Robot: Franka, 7 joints.
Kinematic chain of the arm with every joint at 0, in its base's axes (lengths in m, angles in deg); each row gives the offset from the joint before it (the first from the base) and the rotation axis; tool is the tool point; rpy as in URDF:
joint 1: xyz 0 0 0.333 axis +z
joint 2: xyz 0 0 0 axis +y
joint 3: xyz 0 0 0.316 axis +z
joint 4: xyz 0.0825 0 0 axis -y
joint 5: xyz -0.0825 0 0.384 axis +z
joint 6: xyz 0 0 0 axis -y
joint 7: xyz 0.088 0 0 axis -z
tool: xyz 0 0 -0.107 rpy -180 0 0
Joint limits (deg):
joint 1: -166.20..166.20
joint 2: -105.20..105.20
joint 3: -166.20..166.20
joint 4: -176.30..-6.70
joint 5: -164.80..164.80
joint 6: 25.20..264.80
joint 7: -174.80..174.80
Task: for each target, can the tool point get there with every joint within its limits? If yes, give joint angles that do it. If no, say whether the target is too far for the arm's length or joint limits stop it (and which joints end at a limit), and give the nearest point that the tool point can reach.
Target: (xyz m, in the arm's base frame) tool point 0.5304 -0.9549 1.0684
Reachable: no: too far | nearest point 0.3456 -0.6221 0.8121 | short by 0.459 m
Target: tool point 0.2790 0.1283 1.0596
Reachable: yes | joints 122.85 -3.81 -66.24 -42.33 -112.42 73.31 112.74
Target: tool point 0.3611 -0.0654 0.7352
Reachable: yes | joints -102.78 45.19 125.88 -88.58 10.61 51.90 -4.24
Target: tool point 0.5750 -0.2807 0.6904
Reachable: yes | joints -13.45 50.80 -15.50 -35.38 48.79 240.28 -85.91
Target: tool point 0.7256 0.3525 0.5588
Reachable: yes | joints -134.57 -73.61 76.40 -27.53 -109.37 168.59 -25.97
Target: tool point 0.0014 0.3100 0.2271
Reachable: yes | joints 41.65 19.85 20.81 -155.38 77.05 58.68 104.15
